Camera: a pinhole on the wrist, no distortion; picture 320 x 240 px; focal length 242.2 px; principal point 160.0 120.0 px. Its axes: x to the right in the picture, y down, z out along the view. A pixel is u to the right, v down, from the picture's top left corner.
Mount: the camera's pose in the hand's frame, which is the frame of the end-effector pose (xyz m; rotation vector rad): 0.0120 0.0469 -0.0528 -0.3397 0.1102 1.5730
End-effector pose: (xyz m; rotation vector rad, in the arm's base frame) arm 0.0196 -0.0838 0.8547 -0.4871 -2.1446 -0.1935
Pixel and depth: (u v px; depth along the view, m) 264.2 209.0 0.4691
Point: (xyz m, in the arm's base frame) 0.0538 0.2848 0.4748
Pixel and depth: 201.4 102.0 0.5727
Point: -0.1924 0.3307 0.5454
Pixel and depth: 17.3 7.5 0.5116
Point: -0.5197 0.0532 0.6764
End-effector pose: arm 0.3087 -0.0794 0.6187 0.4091 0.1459 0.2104
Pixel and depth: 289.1 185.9 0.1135
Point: 0.2576 0.0213 0.7079
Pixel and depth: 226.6 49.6 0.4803
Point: 0.4029 0.0742 1.0884
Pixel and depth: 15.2 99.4 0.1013
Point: 0.3223 -0.0858 0.6812
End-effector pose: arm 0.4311 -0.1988 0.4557 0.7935 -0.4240 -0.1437
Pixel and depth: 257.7 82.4 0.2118
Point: 0.3835 -0.1557 0.6759
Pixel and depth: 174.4 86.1 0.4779
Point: 0.2629 -0.3199 0.8595
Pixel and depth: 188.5 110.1 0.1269
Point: 0.3998 -0.1732 0.5647
